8 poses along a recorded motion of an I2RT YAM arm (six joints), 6.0 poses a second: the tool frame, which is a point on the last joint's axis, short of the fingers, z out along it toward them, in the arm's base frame.
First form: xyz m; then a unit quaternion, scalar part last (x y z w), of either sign.
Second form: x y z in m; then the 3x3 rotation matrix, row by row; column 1 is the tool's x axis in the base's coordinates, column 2 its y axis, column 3 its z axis. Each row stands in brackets. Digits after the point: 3 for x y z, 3 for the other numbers.
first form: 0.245 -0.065 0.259 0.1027 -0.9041 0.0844 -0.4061
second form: [0.245 -0.065 0.259], [[-0.649 -0.117 0.752], [-0.254 0.965 -0.069], [-0.717 -0.236 -0.656]]
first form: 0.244 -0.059 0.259 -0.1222 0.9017 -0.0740 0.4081
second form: [0.244 -0.059 0.259], [[-0.637 -0.160 0.754], [-0.281 0.959 -0.034], [-0.718 -0.233 -0.656]]
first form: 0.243 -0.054 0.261 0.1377 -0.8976 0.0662 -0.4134
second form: [0.243 -0.054 0.261], [[-0.620 -0.192 0.760], [-0.302 0.953 -0.005], [-0.724 -0.233 -0.649]]
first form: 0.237 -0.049 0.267 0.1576 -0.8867 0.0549 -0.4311
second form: [0.237 -0.049 0.267], [[-0.579 -0.232 0.782], [-0.327 0.944 0.039], [-0.747 -0.233 -0.622]]
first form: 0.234 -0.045 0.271 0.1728 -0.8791 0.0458 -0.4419
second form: [0.234 -0.045 0.271], [[-0.550 -0.263 0.793], [-0.344 0.936 0.072], [-0.761 -0.233 -0.605]]
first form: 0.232 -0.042 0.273 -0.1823 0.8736 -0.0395 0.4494
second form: [0.232 -0.042 0.273], [[-0.530 -0.283 0.800], [-0.354 0.930 0.095], [-0.771 -0.233 -0.593]]
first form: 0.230 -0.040 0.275 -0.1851 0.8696 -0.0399 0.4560
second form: [0.230 -0.040 0.275], [[-0.516 -0.286 0.808], [-0.358 0.928 0.099], [-0.778 -0.238 -0.581]]
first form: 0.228 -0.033 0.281 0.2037 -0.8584 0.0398 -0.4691
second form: [0.228 -0.033 0.281], [[-0.477 -0.312 0.822], [-0.387 0.914 0.123], [-0.789 -0.259 -0.557]]
